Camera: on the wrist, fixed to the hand. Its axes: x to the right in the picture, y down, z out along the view.
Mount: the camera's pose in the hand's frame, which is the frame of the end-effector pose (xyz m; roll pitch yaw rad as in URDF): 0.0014 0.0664 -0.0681 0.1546 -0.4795 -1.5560
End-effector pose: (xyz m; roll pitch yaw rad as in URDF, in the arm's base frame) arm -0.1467 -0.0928 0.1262 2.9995 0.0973 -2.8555
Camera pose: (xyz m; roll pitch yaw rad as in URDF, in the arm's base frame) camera -0.1710 -0.0415 0.2025 -2.8700 0.6198 -1.2312
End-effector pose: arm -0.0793 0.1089 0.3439 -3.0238 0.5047 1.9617
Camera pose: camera -0.0224 0.1650 0.3956 -2.4504 0.3216 -2.5816
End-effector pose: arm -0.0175 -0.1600 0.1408 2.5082 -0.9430 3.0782
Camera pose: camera 0.0586 -0.1516 0.1973 2.0402 0.5424 -2.6627
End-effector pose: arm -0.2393 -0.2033 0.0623 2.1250 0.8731 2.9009
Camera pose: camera -0.3143 -0.2085 0.1205 -1.4725 0.7085 -0.3391
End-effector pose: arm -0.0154 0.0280 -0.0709 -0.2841 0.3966 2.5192
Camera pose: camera -0.0161 -0.0264 -0.1489 -0.3733 -0.6851 1.3173
